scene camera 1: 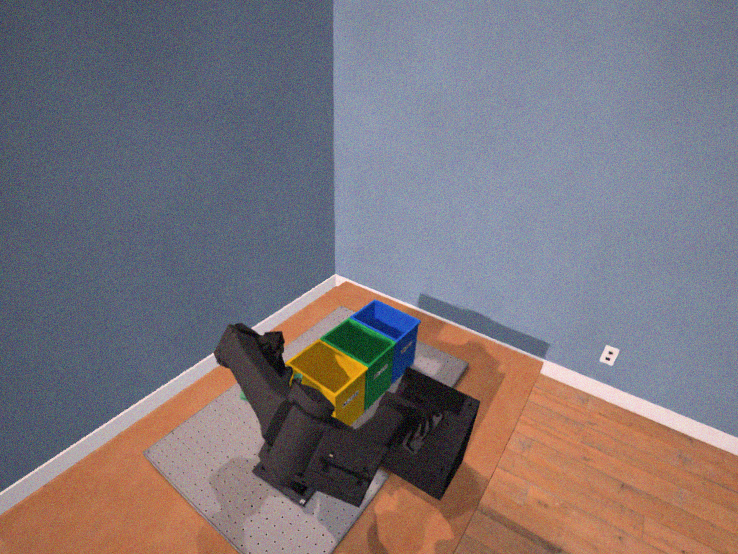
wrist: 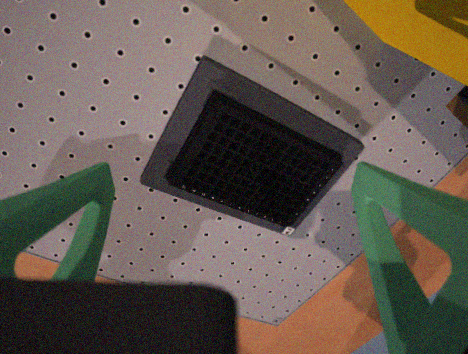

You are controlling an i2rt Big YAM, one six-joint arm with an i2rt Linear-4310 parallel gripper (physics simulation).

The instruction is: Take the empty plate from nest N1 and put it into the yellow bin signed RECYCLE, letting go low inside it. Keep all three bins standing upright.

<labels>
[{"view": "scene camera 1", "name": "yellow bin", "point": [341, 379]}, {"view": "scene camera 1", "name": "green bin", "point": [370, 348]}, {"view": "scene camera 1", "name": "blue bin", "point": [394, 324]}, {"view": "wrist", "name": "gripper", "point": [233, 175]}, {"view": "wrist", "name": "black plate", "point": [234, 155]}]
</labels>
